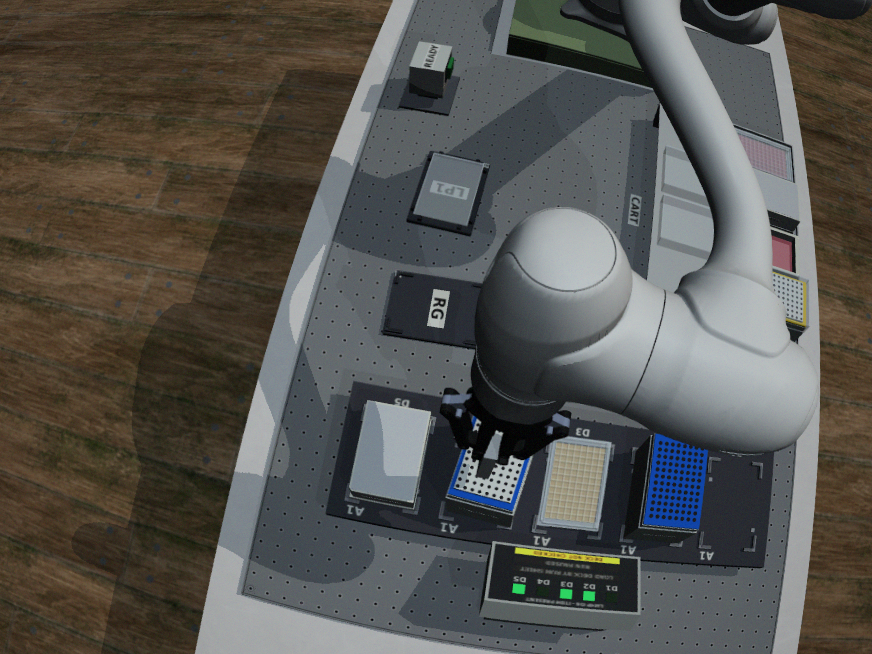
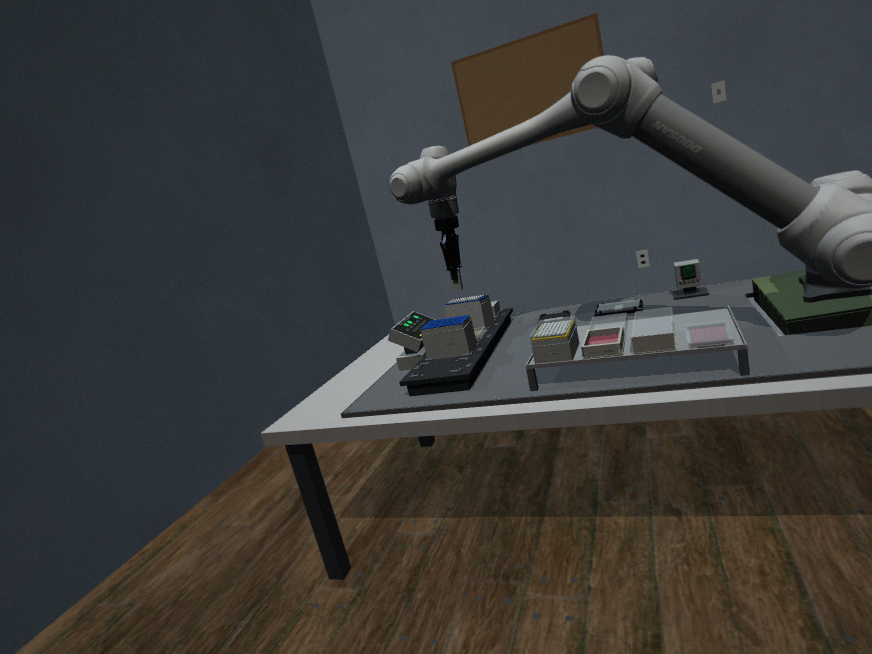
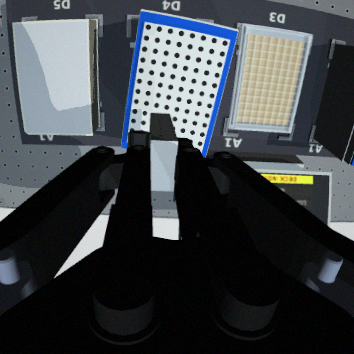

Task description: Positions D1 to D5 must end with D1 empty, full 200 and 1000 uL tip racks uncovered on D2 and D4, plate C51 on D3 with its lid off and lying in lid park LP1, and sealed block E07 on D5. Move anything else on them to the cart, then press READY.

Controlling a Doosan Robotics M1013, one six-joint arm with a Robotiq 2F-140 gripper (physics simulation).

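Places are measured from the arm's base along level axes (x ahead, y left, z up), in centimetres.
Where they show: gripper, fingertip midpoint: [image 1: 484, 466] [image 2: 458, 289] [image 3: 158, 131]; arm's base, origin of the base link: [image 1: 609, 7].
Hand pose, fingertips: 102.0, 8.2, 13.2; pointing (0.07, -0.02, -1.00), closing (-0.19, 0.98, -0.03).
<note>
Each offset is from my fingertips to the centre of the thing, as dx, dy, dz. "spot": to the spot under its first point.
My gripper [image 1: 487, 467] [image 2: 457, 284] [image 3: 158, 131] is shut and empty, above the D4 rack. That rack @[-2.7, +1.1, -8.0] [image 1: 496, 489] [image 2: 467, 310] [image 3: 175, 75], white-topped with a blue rim, stands turned slightly out of line with its corner brackets. Plate @[-5.6, +12.1, -12.2] [image 1: 576, 482] [image 3: 272, 80] with beige wells lies uncovered on D3. A blue tip rack @[-7.7, +24.4, -8.5] [image 1: 676, 485] [image 2: 448, 337] stands on D2. A silver-topped block @[+0.2, -11.9, -11.1] [image 1: 394, 450] [image 3: 55, 75] is on D5. D1 is bare. A clear lid @[-44.4, -21.3, -16.6] [image 1: 457, 168] lies in LP1. The console @[spot: +13.0, +16.2, -4.3] [image 1: 563, 610] shows D5, D3 and D2 lit, D4 and D1 dark.
The cart [image 1: 665, 271] [image 2: 637, 359] bears a yellow-rimmed rack @[-42.2, +33.3, -6.2] [image 1: 790, 297] [image 2: 554, 340], a red-filled tray @[-52.9, +31.8, -10.4] [image 1: 781, 252] [image 2: 603, 341], a beige block @[-63.6, +30.2, -9.9] [image 2: 653, 343] and a pink plate @[-74.2, +28.6, -10.7] [image 1: 764, 156] [image 2: 707, 334]. Nest RG @[-24.4, -15.0, -17.2] [image 1: 408, 302] and the READY box @[-64.3, -33.1, -12.7] [image 1: 429, 66] [image 2: 687, 273] stand apart.
</note>
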